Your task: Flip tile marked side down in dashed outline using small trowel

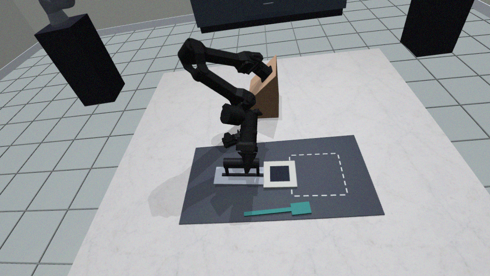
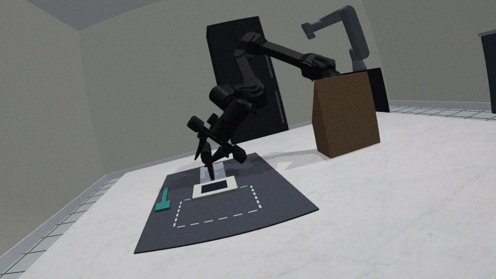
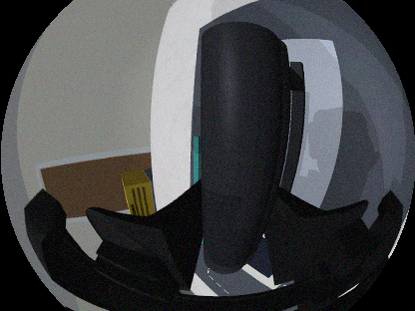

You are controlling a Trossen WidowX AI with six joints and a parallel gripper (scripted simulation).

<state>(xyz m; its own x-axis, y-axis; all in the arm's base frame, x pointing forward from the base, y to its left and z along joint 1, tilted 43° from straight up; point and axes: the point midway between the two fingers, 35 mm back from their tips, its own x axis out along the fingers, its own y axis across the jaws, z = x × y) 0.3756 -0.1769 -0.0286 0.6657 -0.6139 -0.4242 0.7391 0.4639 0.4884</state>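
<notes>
My gripper tip is 11 cm to the right of the tile, 5 cm above it and 2 cm past it. Also, from my gripper tip: dark mat 9 cm to the left, 7 cm below, 2 cm behind; teal flat tool 12 cm ahead, 11 cm to the left, 5 cm below; trowel 2 cm behind, 1 cm below.
</notes>
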